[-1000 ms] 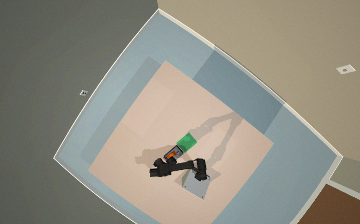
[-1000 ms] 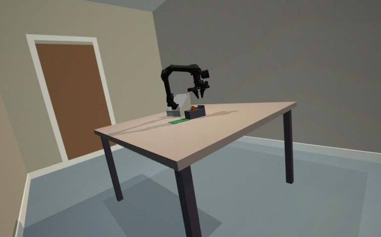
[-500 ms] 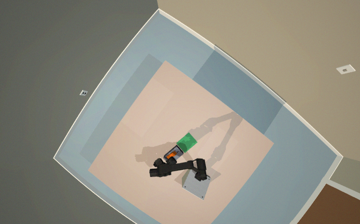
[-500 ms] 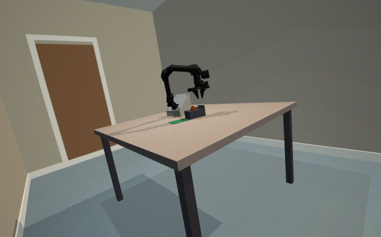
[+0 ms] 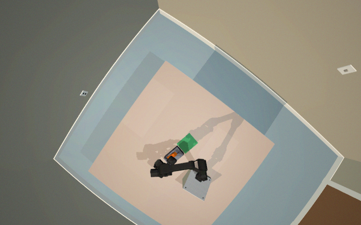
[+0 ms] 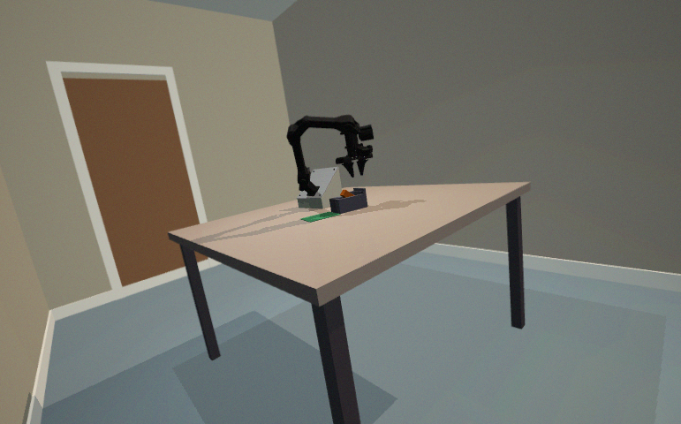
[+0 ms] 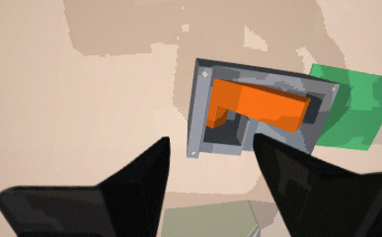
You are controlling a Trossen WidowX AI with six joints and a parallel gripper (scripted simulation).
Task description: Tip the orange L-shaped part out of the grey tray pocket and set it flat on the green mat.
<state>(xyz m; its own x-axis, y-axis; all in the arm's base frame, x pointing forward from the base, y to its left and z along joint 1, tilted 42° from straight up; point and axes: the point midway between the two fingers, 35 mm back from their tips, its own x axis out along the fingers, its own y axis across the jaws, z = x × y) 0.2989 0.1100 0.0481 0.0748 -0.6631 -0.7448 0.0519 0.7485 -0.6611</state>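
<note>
Now: gripper tip 11 cm above the orange L-shaped part, 4 cm to the left of it and 2 cm past it. Also, from my gripper tip: green mat: 21 cm to the right, 16 cm below, 5 cm behind.
</note>
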